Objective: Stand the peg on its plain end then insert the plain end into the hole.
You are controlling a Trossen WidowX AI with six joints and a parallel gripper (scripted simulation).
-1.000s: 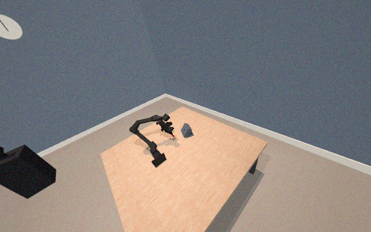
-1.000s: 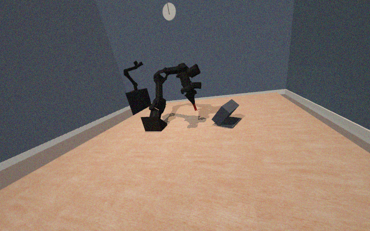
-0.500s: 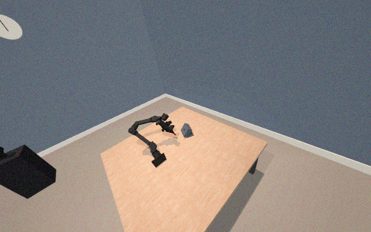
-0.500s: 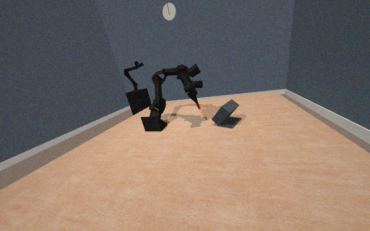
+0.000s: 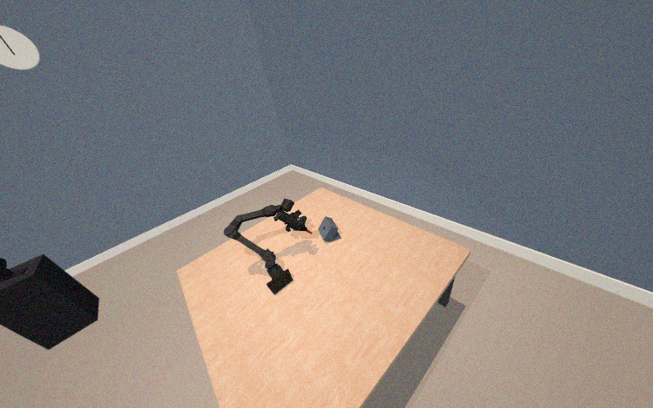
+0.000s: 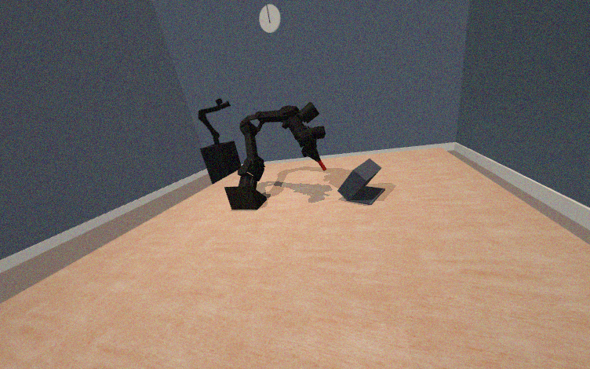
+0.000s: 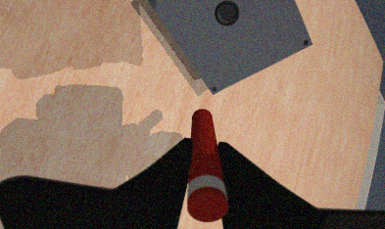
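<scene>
My gripper tip is 14 cm short of the grey sloped panel, 3 cm to the left of it and 7 cm above it. From my gripper tip the other things lie so: red peg: 1 cm behind, 1 cm to the left, 1 cm above.
</scene>
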